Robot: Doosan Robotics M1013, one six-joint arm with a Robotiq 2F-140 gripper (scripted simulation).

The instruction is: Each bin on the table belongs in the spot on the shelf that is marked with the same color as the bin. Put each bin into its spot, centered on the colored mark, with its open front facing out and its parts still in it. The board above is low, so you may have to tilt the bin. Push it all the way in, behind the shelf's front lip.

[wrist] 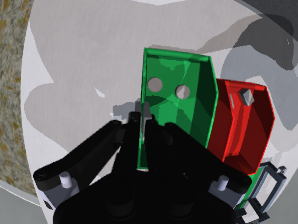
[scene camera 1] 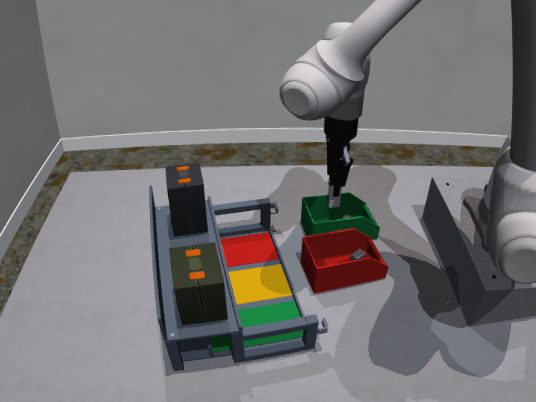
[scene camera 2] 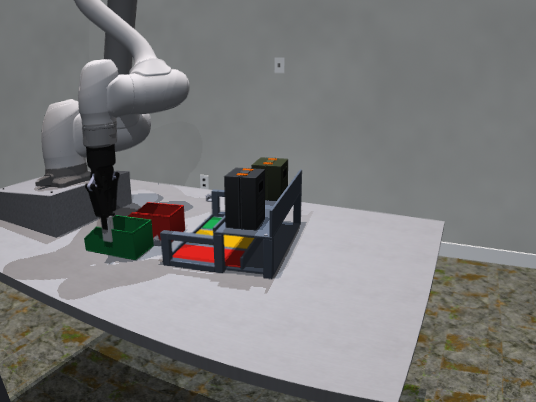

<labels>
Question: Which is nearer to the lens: the green bin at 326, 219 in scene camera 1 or the red bin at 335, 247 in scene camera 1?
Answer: The red bin.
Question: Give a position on a green bin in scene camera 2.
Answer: At 131, 245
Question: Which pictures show the green bin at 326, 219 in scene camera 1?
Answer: The wrist view, scene camera 1 and scene camera 2: all of them.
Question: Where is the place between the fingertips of the gripper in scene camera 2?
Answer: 109, 240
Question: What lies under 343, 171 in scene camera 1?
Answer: The gripper.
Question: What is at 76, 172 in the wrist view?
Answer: The gripper.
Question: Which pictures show the red bin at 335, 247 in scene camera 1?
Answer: The wrist view, scene camera 1 and scene camera 2: all of them.
</labels>
